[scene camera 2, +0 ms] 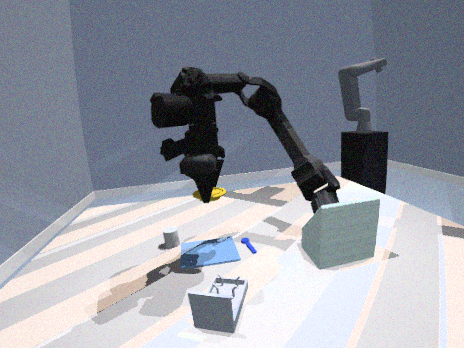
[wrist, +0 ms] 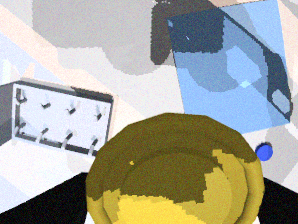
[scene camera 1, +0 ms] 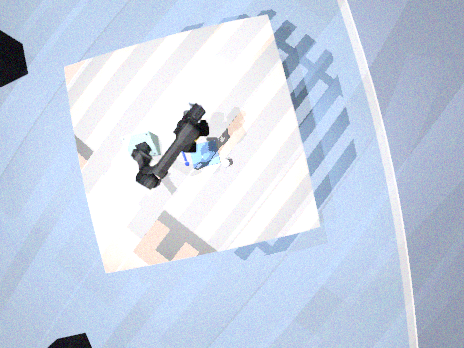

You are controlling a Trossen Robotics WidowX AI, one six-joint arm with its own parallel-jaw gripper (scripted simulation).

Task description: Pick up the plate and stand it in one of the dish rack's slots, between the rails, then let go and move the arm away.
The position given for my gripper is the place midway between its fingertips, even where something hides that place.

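Observation:
I'm carrying a yellow plate (wrist: 173,160) in my gripper (scene camera 2: 209,197), and the gripper shows in the wrist view too (wrist: 174,185). There's also a blue mat (wrist: 230,67) here, and a grey dish rack (scene camera 2: 219,309).

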